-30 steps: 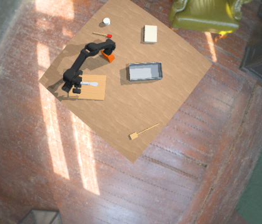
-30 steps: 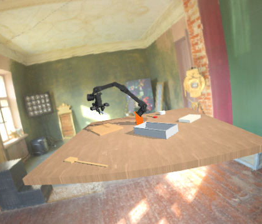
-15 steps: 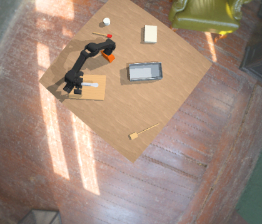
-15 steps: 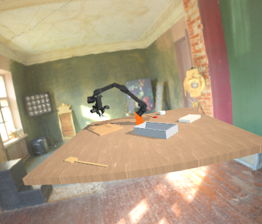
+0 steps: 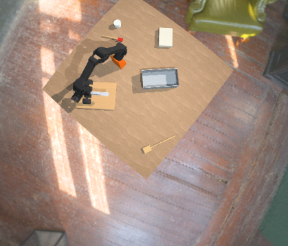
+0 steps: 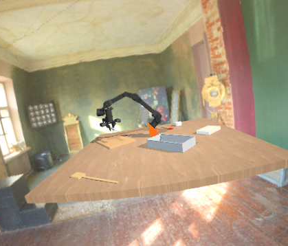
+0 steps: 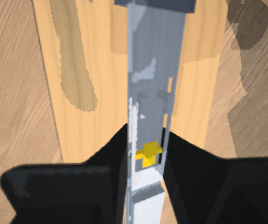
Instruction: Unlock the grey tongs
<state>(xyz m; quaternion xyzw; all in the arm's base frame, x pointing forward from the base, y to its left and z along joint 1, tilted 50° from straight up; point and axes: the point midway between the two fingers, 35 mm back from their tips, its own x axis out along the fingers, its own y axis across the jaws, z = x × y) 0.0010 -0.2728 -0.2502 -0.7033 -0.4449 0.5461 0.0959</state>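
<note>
My gripper tip is 1 cm to the right of the wooden board and 9 cm above it. Round my gripper tip: yellow lock piece 4 cm above; pale block 19 cm ahead, 81 cm to the left, 9 cm below; grey roasting tin 38 cm ahead, 45 cm to the left, 7 cm below.
</note>
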